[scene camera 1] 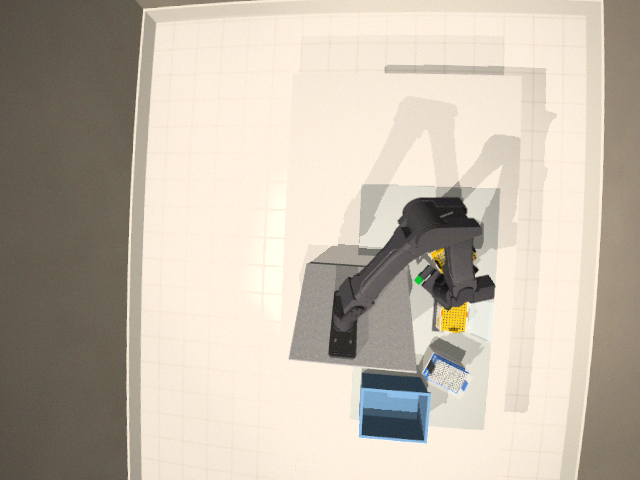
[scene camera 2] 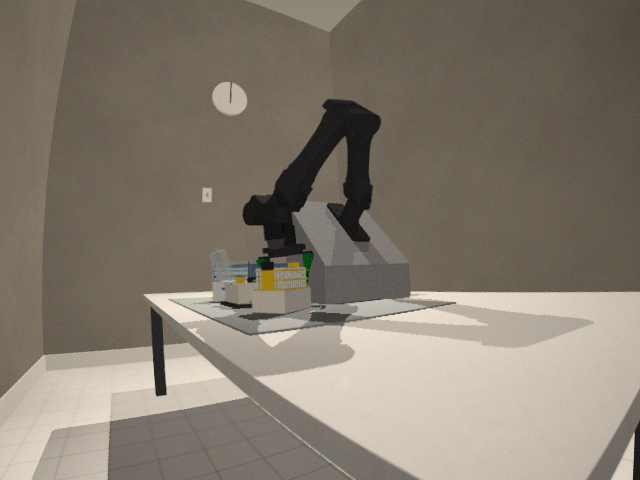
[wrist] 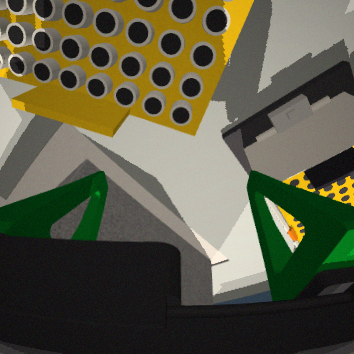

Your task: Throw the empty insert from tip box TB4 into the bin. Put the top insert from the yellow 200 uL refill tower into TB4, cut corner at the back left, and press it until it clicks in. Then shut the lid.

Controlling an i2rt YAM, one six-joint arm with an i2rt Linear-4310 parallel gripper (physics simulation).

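Note:
My gripper (scene camera 2: pixel 285 259) (wrist: pixel 176 178) is open, with green fingers wide apart and no object between them. In scene camera 1 the arm mostly hides it. The yellow refill tower (scene camera 1: pixel 439 258) (scene camera 2: pixel 281 300) (wrist: pixel 112 55) stands beside it; its top insert holds rows of tips and has a side tab. TB4 appears to be the white box (scene camera 1: pixel 438 321) (scene camera 2: pixel 239 293) (wrist: pixel 305 142) in the middle. A yellow insert (scene camera 1: pixel 453 317) (wrist: pixel 340 187) with dark, empty holes sits in it. A clear lid (scene camera 1: pixel 481 321) seems open at its right in scene camera 1. The blue bin (scene camera 1: pixel 390 400) looks empty.
A blue-trimmed tip tower (scene camera 1: pixel 447 373) (scene camera 2: pixel 222 276) stands between TB4 and the bin. The grey sloped arm base (scene camera 1: pixel 382 335) (scene camera 2: pixel 367 283) (wrist: pixel 150 215) stands close to the gripper. A pale mat (scene camera 1: pixel 385 206) (scene camera 2: pixel 253 326) lies under the boxes.

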